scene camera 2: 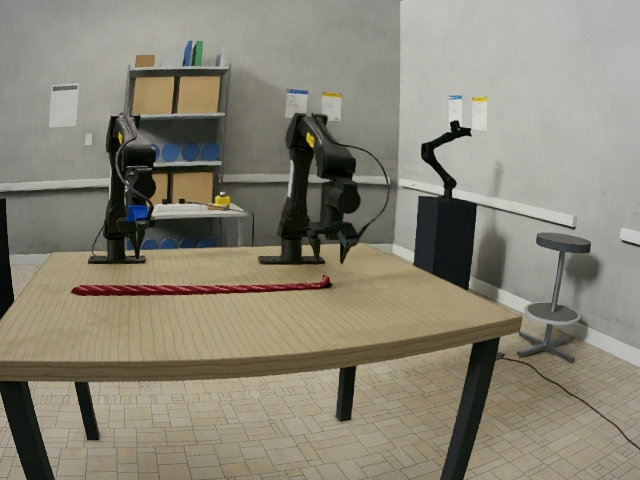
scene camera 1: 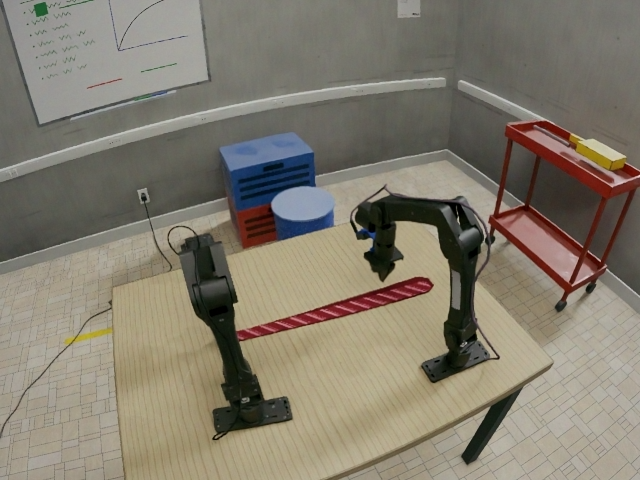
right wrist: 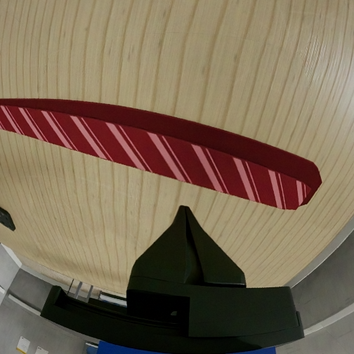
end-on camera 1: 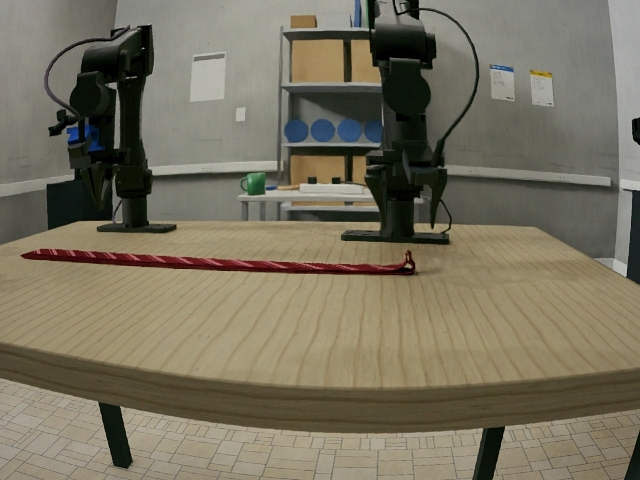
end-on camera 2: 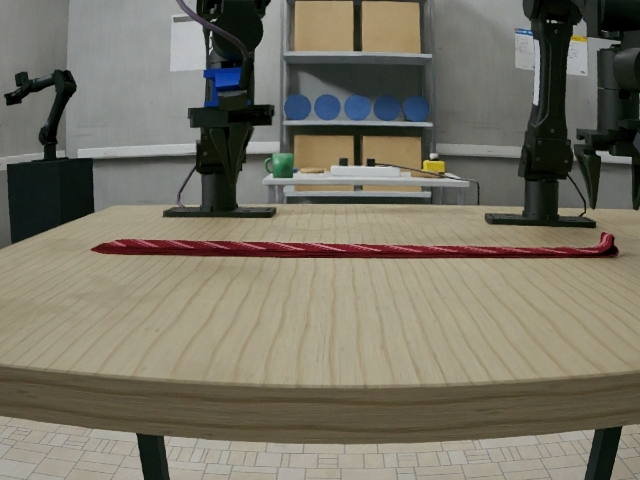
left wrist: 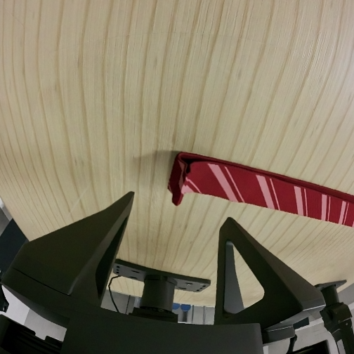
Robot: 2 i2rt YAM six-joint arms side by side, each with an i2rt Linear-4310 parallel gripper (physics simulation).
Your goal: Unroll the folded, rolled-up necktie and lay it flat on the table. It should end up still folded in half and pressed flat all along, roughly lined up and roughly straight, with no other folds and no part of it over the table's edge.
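Note:
The red striped necktie [scene camera 1: 330, 311] [scene camera 2: 206, 289] [end-on camera 1: 217, 264] [end-on camera 2: 310, 250] [left wrist: 295, 200] [right wrist: 175, 152] lies unrolled and nearly straight. Its pointed end lies low, with a plain red layer showing along one side of the striped layer. The opposite, folded end stands up in a small curl. My left gripper [scene camera 2: 329, 261] [end-on camera 1: 408, 224] [end-on camera 2: 615, 207] [left wrist: 180, 212] is open and empty above that curled end; its arm hides it in scene camera 1. My right gripper [scene camera 1: 383, 279] [scene camera 2: 137, 255] [end-on camera 1: 99, 208] [right wrist: 182, 211] is shut and empty, above the table beside the wider part of the tie.
The wooden table [scene camera 1: 336, 392] [scene camera 2: 206, 335] [end-on camera 1: 310, 330] extends past both ends of the tie. Both arm bases stand on it along one side. Beyond the table are a red cart [scene camera 1: 555, 167], a blue drum [scene camera 1: 302, 204] and a stool [scene camera 2: 562, 243].

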